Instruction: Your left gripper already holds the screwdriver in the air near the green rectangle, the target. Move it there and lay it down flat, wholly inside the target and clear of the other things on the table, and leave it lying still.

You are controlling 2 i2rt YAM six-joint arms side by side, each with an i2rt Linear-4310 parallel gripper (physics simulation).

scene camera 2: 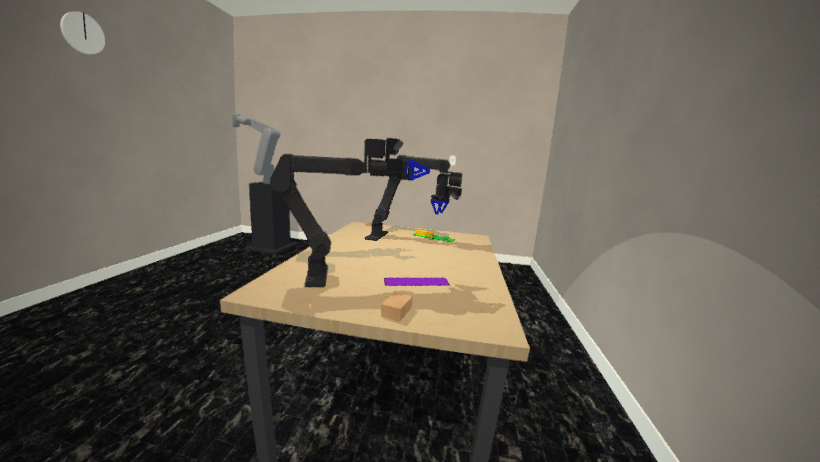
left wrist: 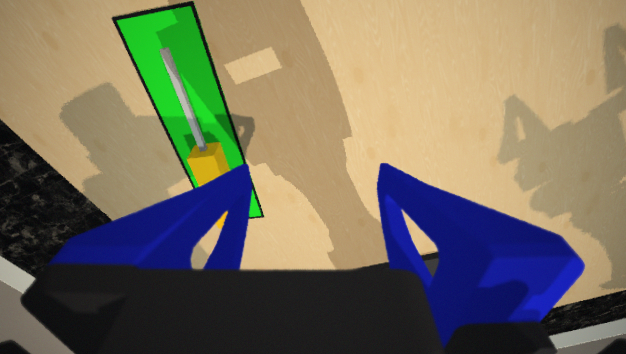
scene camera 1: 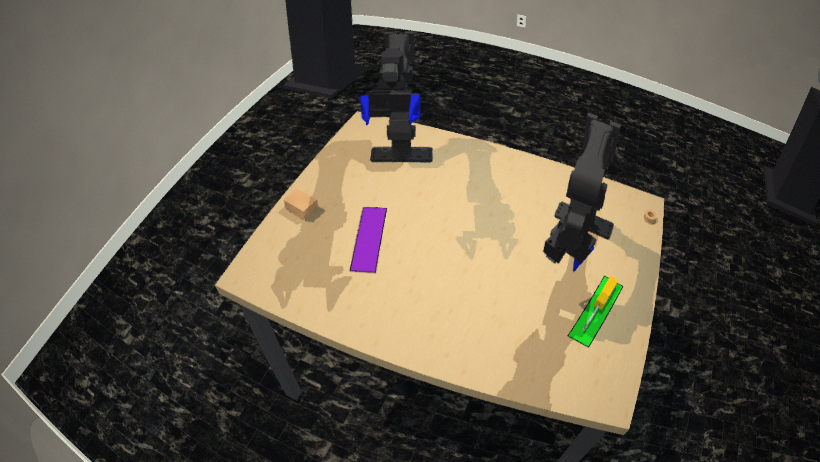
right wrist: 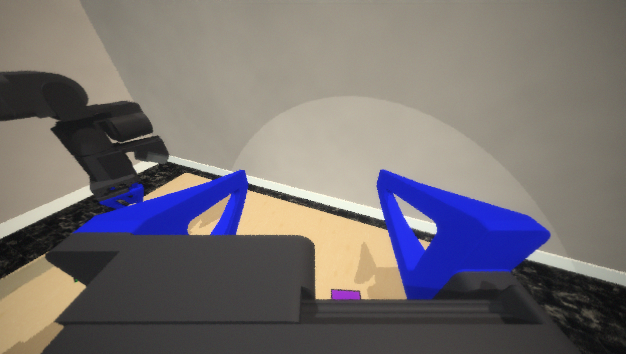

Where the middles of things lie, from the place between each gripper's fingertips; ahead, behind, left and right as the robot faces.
Right now my left hand is 4 cm past the green rectangle (scene camera 1: 585, 338), 13 cm to the right of it and 17 cm above it. From my left hand the other things lie so: orange-brown block (scene camera 1: 302, 205) (1 cm ahead, 79 cm to the right, 15 cm below); then purple rectangle (scene camera 1: 365, 256) (2 cm ahead, 55 cm to the right, 17 cm below).
My right hand is 41 cm above the purple rectangle, 8 cm to the left of it and 1 cm short of it. Also, from my right hand: orange-brown block 39 cm below, 32 cm to the right, 1 cm ahead; green rectangle 60 cm to the left, 41 cm below, 4 cm behind.
